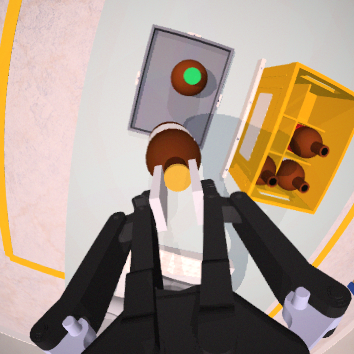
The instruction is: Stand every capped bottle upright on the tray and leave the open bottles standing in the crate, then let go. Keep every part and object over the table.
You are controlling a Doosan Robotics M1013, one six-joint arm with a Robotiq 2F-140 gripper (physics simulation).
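Places are measured from the arm's base along level axes (x ahead, y left, z up), in millimetres.
Pixels of known places: gripper, between the fingertips: [177,175].
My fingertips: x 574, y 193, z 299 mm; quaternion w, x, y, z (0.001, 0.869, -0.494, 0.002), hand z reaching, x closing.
Note:
Behind a point stands the place of what it marks.
My gripper [177,175] @(x 574, y 193, z 299 mm) is shut on the neck of a brown bottle [172,147] @(x 592, y 204, z 267 mm) with an orange-yellow cap and a pale band, seen from above. The held bottle is over the near edge of the grey tray [142,82] @(x 644, y 299, z -28 mm); its base is hidden. Another brown bottle [189,86] @(x 669, y 198, z 90 mm) with a green cap stands upright on the tray, in its far part. The yellow crate [288,92] @(x 727, y 36, z 142 mm) is on the right and holds three brown bottles with dark open mouths: one bottle [306,142] @(x 663, y -85, z 90 mm) beside a divider, another bottle [290,173] @(x 584, y -87, z 89 mm) nearer, and a third bottle [266,170] @(x 572, y -19, z 101 mm) partly hidden by the crate wall.
A white bar [245,117] @(x 655, y 38, z -3 mm) runs along the crate's left side, between crate and tray. The pale table [107,150] @(x 448, y 337, z -34 mm) reaches left to an edge, past which a pinkish floor with a yellow line shows. White and grey parts show behind and below the gripper fingers.

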